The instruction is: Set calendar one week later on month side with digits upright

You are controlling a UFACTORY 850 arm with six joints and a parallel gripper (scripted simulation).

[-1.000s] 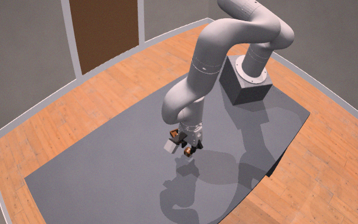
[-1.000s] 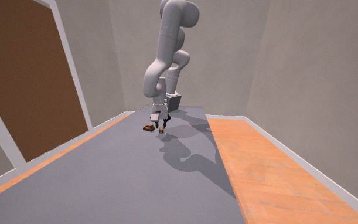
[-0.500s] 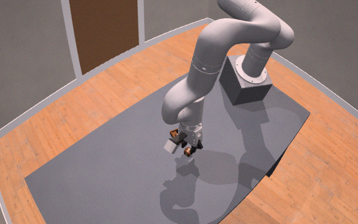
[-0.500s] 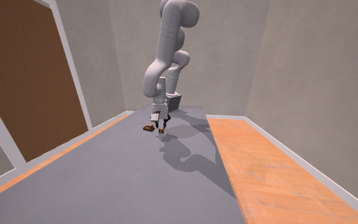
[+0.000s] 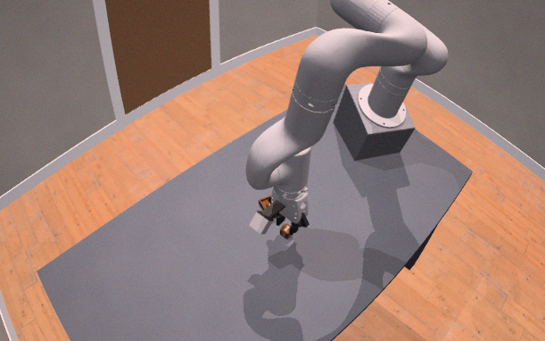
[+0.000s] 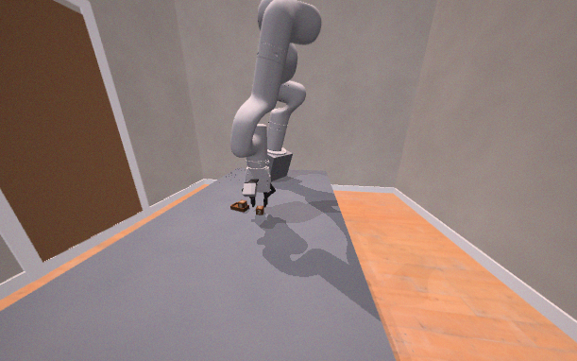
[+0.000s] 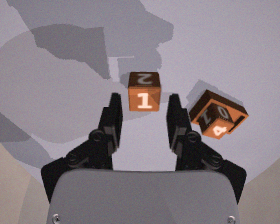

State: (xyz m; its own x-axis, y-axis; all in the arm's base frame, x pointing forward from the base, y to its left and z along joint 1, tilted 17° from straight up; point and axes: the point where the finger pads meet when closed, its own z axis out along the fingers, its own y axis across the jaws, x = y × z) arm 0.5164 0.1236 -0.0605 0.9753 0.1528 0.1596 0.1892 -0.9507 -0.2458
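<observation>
Now: the number cube 4 cm below my hand. Also, from my hand: brown wooden calendar tray (2 cm behind, 11 cm to the right, 5 cm below).
</observation>
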